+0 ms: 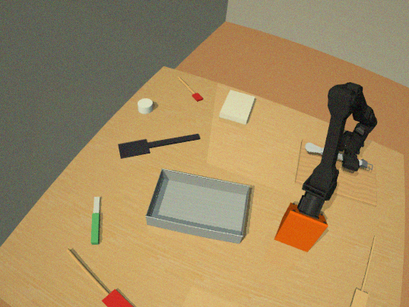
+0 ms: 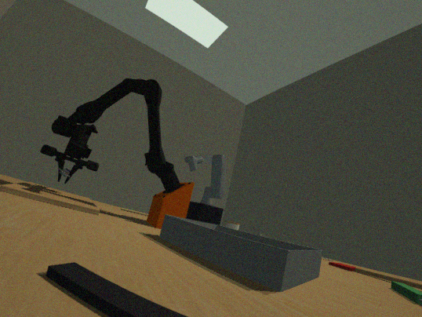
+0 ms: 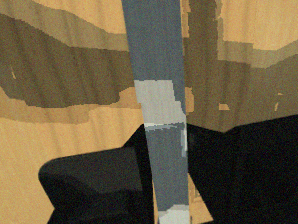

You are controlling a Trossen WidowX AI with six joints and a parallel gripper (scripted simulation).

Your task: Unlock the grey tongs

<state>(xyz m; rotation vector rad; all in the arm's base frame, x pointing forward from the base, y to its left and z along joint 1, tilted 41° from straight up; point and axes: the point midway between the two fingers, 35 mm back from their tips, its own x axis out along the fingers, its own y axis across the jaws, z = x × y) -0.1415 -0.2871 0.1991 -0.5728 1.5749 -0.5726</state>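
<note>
My gripper tip is 4 cm above the wooden board. Also, from my gripper tip: grey roasting tin: 47 cm ahead, 37 cm to the left, 3 cm below; black spatula: 73 cm ahead, 16 cm to the left, 5 cm below; white block: 49 cm ahead, 19 cm to the right, 4 cm below.
</note>
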